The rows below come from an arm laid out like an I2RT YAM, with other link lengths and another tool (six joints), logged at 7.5 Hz.
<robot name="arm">
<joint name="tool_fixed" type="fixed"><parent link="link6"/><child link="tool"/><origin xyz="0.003 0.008 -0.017" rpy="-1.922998 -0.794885 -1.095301"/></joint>
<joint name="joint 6" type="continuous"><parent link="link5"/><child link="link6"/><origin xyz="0.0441 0 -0.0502"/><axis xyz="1 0 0"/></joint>
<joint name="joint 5" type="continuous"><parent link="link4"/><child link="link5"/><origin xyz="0.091 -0.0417 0.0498"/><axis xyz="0 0 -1"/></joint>
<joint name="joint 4" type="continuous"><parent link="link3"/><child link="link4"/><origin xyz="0.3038 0.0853 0.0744"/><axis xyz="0 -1 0"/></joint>
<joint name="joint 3" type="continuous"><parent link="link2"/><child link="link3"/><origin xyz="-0.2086 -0.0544 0"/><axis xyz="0 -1 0"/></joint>
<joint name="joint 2" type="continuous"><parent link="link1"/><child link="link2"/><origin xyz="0.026 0.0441 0.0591"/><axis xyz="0 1 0"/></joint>
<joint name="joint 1" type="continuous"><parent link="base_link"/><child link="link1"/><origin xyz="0 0 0.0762"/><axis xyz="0 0 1"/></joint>
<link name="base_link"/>
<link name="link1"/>
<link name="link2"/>
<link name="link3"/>
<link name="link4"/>
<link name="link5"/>
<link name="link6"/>
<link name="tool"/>
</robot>
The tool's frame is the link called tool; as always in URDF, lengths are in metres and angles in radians. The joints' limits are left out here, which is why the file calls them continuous.
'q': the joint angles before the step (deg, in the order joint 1, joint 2, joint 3, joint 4, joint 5, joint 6). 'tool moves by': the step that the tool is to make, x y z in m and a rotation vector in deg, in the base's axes. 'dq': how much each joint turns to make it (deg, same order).
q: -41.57, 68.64, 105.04, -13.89, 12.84, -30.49
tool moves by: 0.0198, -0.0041, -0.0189, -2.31, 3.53, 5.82
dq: 1.14, -0.51, -5.09, 3.78, -5.86, -2.03
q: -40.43, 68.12, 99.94, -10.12, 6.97, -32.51
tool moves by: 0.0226, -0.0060, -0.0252, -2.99, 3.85, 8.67
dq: 0.52, -0.27, -5.98, 4.76, -9.32, -1.49
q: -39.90, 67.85, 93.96, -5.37, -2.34, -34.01
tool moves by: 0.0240, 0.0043, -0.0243, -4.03, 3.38, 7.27
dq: 2.44, -0.09, -5.46, 4.93, -6.37, -3.24
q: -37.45, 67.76, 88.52, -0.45, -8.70, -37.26
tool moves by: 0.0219, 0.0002, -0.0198, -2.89, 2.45, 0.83
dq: 2.38, 1.67, -2.73, 3.52, 0.17, -4.13
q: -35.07, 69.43, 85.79, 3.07, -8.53, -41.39
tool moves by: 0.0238, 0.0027, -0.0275, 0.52, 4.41, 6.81
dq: 1.75, 2.09, -2.13, 0.19, -5.44, -0.45
